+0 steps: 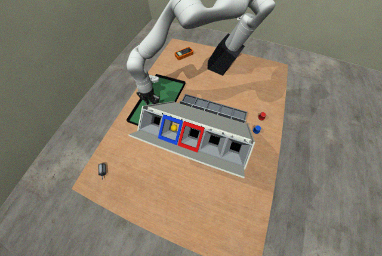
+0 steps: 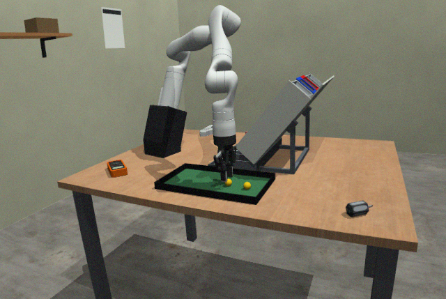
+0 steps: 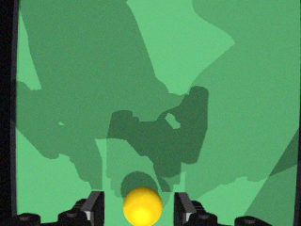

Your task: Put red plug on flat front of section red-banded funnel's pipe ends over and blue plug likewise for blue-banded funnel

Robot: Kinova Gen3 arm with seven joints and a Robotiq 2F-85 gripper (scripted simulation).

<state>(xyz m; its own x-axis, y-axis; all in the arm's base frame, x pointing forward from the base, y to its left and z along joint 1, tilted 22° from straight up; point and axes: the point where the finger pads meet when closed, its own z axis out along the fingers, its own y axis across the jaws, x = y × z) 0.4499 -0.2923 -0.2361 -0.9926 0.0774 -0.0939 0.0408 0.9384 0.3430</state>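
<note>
The green tray lies 5 cm behind my hand, 1 cm to the left of it and 4 cm below it. Also, from my hand: orange meter 50 cm behind, 2 cm to the left, 3 cm below; sloped grey cover 8 cm ahead, 34 cm to the left, 16 cm above.
</note>
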